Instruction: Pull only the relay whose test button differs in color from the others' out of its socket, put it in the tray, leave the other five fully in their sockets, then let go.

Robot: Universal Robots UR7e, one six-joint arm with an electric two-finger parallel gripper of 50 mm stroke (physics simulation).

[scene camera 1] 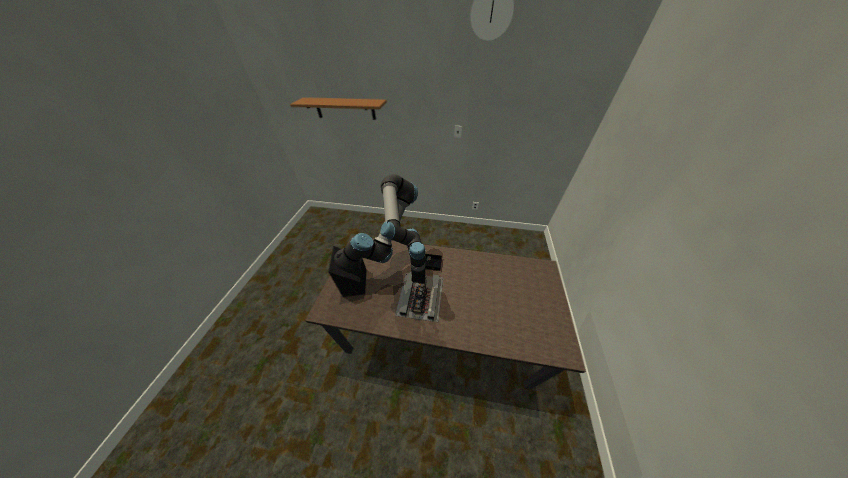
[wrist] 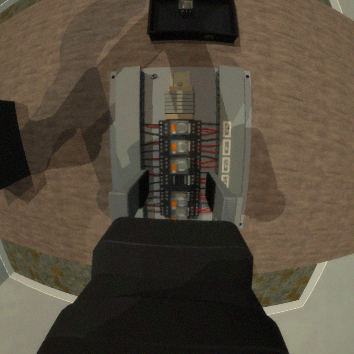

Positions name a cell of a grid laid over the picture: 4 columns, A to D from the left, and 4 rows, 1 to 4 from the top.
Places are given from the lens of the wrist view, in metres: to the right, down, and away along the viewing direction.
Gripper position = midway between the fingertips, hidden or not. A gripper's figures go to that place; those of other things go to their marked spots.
gripper (wrist: B3): 0.00, 0.00, 0.16
grey panel (wrist: C1): 0.05, -0.18, 0.30
